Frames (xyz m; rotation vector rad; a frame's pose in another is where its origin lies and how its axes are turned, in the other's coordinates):
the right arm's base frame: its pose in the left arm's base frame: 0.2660 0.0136 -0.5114 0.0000 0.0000 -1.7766
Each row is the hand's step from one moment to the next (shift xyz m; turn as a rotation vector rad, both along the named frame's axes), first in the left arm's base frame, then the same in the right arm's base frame.
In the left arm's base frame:
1: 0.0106 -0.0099 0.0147 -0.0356 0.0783 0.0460
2: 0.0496 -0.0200 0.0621 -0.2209 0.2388 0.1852
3: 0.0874 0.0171 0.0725 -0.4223 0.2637 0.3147
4: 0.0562 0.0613 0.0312 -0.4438 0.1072 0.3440
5: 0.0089 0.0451 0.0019 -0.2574 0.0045 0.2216
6: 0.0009 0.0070 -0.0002 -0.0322 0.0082 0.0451
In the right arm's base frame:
1: 0.0075 0.0124 0.0147 -0.0694 -0.0508 0.0460
2: 0.0094 0.0526 0.0621 -0.1886 -0.2650 0.1852
3: -0.0346 0.0821 0.0725 -0.1718 -0.4673 0.3147
4: -0.0715 0.0425 0.0312 -0.0142 -0.4563 0.3440
5: -0.0460 -0.0005 0.0019 0.0482 -0.2529 0.2216
6: -0.0070 -0.0005 -0.0002 -0.0014 -0.0332 0.0451

